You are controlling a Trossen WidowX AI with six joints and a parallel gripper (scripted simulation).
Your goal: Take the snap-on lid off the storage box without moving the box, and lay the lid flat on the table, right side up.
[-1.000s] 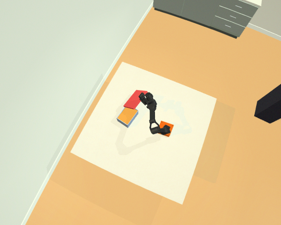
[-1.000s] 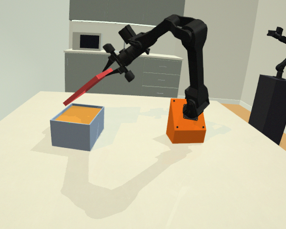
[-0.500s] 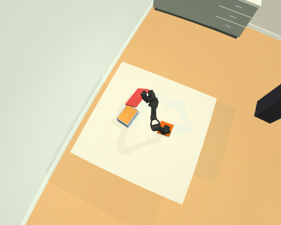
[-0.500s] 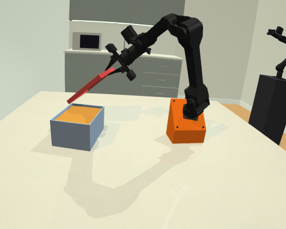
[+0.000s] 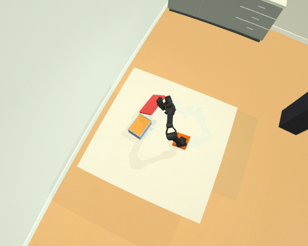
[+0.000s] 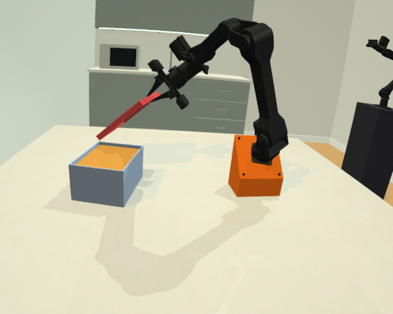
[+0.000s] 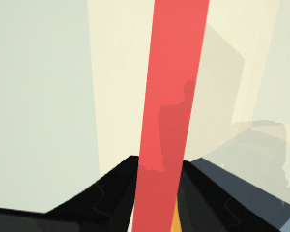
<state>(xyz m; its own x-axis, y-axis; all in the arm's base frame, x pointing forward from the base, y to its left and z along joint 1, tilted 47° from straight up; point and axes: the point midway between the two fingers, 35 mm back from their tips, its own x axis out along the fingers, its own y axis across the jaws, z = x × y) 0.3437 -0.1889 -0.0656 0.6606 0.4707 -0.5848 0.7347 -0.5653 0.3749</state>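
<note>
Right now the red lid is 60 mm ahead of my gripper tip, 10 mm to the right of it and 50 mm below it. Round my gripper tip: storage box: 90 mm ahead, 220 mm to the left, 180 mm below.
</note>
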